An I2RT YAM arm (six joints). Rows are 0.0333 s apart.
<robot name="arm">
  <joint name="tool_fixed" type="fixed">
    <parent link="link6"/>
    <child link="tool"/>
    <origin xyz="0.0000 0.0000 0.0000"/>
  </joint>
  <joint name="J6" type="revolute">
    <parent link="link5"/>
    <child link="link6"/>
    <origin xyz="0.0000 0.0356 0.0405" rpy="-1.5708 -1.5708 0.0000"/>
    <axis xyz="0 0 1"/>
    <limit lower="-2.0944" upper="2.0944"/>
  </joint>
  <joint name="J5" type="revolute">
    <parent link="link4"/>
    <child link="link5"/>
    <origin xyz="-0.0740 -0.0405 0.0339" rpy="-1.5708 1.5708 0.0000"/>
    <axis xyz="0 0 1"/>
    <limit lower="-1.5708" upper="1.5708"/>
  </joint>
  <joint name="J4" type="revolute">
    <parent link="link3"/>
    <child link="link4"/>
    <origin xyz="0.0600 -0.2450 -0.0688" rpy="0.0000 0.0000 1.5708"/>
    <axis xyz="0 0 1"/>
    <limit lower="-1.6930" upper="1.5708"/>
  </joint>
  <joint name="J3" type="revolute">
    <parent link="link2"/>
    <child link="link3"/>
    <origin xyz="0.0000 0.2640 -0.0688" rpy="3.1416 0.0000 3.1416"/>
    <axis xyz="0 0 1"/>
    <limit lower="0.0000" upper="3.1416"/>
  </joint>
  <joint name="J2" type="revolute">
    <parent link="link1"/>
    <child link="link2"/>
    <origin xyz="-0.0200 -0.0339 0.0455" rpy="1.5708 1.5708 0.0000"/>
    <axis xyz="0 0 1"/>
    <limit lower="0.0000" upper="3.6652"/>
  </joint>
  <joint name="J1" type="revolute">
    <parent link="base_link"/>
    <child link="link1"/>
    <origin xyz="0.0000 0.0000 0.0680" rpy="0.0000 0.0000 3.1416"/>
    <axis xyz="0 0 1"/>
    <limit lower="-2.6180" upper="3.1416"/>
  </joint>
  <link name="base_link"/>
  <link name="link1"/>
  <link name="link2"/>
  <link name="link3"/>
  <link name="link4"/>
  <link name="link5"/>
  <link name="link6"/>
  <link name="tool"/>
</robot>
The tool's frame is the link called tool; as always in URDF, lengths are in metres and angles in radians.
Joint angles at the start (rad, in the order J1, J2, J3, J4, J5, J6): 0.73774 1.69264 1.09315 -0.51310 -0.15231 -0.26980
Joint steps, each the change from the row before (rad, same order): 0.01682 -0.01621 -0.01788 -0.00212 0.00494 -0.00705; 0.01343 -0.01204 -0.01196 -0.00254 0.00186 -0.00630; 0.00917 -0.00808 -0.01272 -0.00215 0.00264 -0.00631; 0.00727 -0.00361 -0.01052 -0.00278 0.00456 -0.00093; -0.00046 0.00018 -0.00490 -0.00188 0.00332 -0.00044; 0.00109 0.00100 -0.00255 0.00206 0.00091 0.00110; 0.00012 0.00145 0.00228 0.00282 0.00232 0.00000; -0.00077 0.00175 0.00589 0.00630 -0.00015 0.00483
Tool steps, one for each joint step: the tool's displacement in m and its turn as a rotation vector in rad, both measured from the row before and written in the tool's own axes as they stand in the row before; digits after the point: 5 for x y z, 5 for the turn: 0.00277 0.00663 -0.00122 -0.00400 0.00511 -0.02141; 0.00169 0.00521 -0.00106 -0.00502 0.00292 -0.01789; 0.00253 0.00376 0.00011 -0.00352 0.00721 -0.01351; 0.00247 0.00289 0.00102 -0.00161 0.01049 -0.00608; 0.00169 0.00010 0.00088 0.00141 0.00756 0.00092; 0.00050 0.00037 0.00079 -0.00002 0.00167 0.00032; -0.00083 -0.00030 0.00005 0.00320 -0.00280 -0.00059; -0.00216 -0.00083 -0.00053 0.00313 -0.00996 0.00415
